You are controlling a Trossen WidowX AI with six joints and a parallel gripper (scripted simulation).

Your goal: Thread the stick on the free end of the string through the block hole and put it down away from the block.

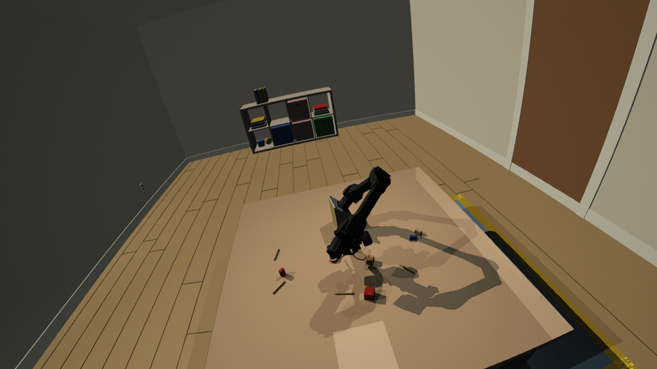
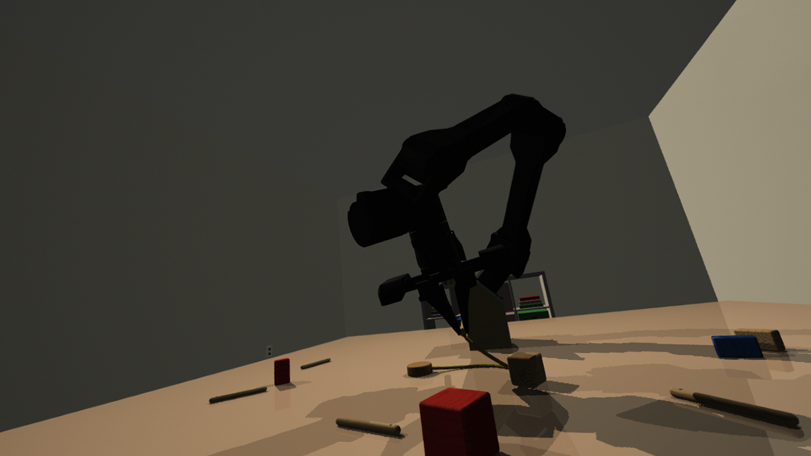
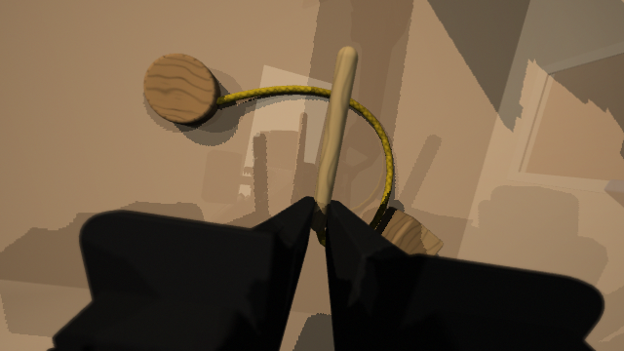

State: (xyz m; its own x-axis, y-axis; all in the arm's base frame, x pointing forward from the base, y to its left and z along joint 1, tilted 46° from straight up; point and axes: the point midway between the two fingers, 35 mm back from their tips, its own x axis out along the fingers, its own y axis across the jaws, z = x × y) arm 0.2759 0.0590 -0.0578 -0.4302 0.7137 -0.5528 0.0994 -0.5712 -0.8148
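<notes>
My gripper tip is now 19 cm short of the big red cube, 3 cm to the right of it and 4 cm above it. The rest, counted from my gripper tip: wooden block 2 cm ahead, 7 cm to the left, 4 cm below; thin wooden stick 1 cm behind, 1 cm above; round wooden button 4 cm behind, 9 cm to the right, 5 cm below.
</notes>
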